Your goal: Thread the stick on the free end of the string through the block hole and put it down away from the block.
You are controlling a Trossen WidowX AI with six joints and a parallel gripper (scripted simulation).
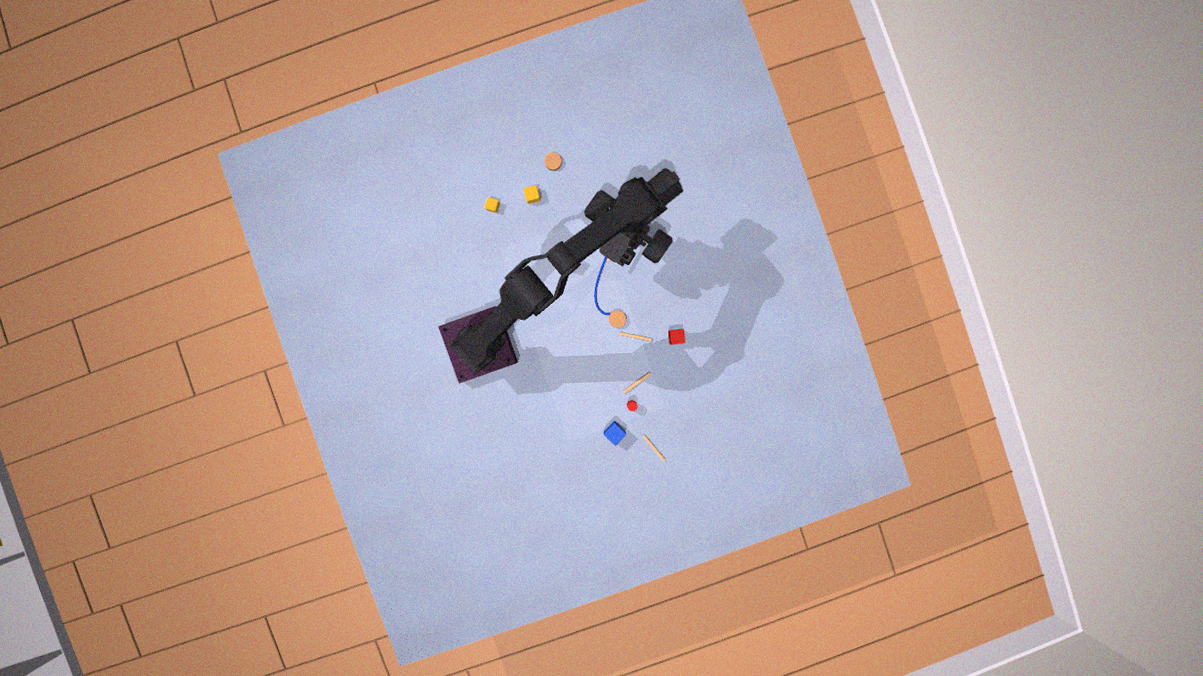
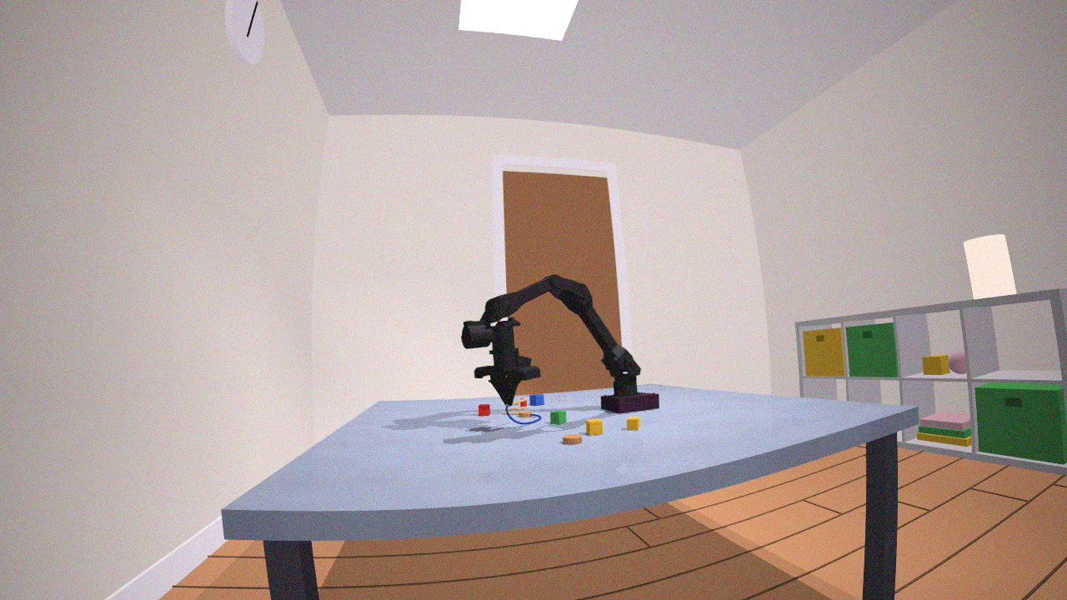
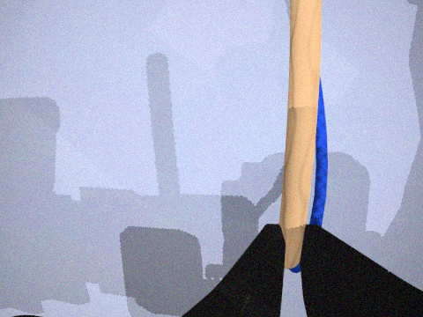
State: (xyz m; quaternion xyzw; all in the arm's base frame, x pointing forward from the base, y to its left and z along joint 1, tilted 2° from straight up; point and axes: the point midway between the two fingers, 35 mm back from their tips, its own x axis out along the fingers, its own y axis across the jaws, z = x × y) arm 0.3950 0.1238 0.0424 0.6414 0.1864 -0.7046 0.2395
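Now: the green block 130 mm behind my gripper tip, 40 mm below it and 10 mm to the right of it. Also, from my gripper tip: red cube: 250 mm to the right, 40 mm below, 40 mm ahead; thin wooden stick: 10 mm to the right, 10 mm behind; round wooden button: 170 mm to the right, 80 mm behind, 50 mm below.
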